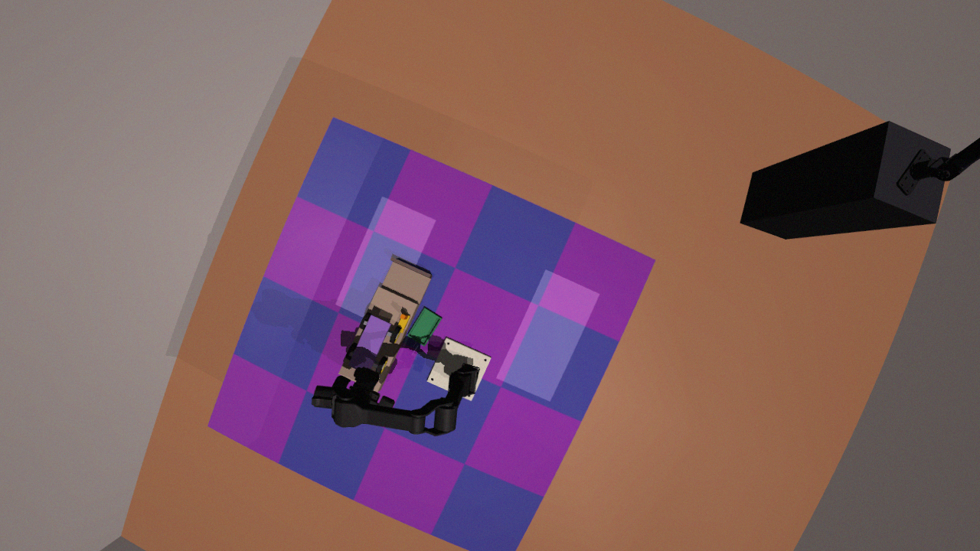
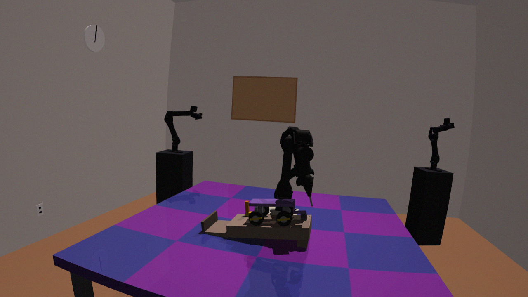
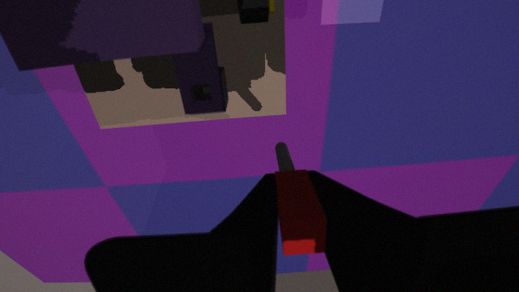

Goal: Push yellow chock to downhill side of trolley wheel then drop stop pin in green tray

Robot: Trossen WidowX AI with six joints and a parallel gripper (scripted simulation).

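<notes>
The green tray is 9 cm behind my gripper tip, 23 cm to the right of it and 18 cm below it. From my gripper tip the other things lie so: trolley 5 cm ahead, 15 cm to the right, 6 cm below; tan ramp 5 cm ahead, 15 cm to the right, 13 cm below; red-headed stop pin right at my gripper tip.
</notes>
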